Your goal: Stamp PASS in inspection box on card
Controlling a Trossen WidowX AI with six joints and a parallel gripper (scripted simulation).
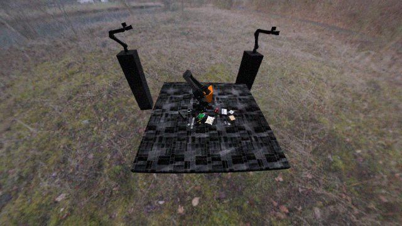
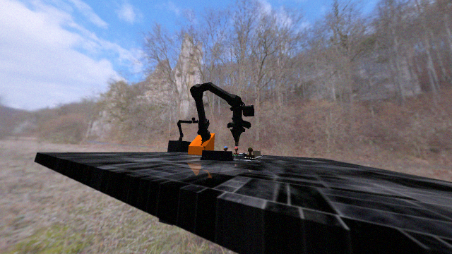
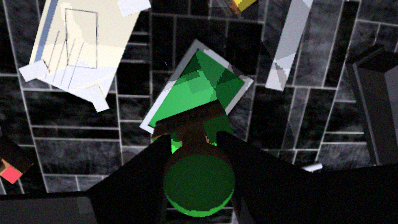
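Now: gripper tip 100 mm above the cream card, 80 mm to the right of it and 60 mm short of it. Round my gripper tip: green stamp (right at my gripper tip); then yellow stamp (80 mm ahead, 70 mm below, 40 mm to the right); then green ink pad (90 mm below, 10 mm to the right, 10 mm behind).
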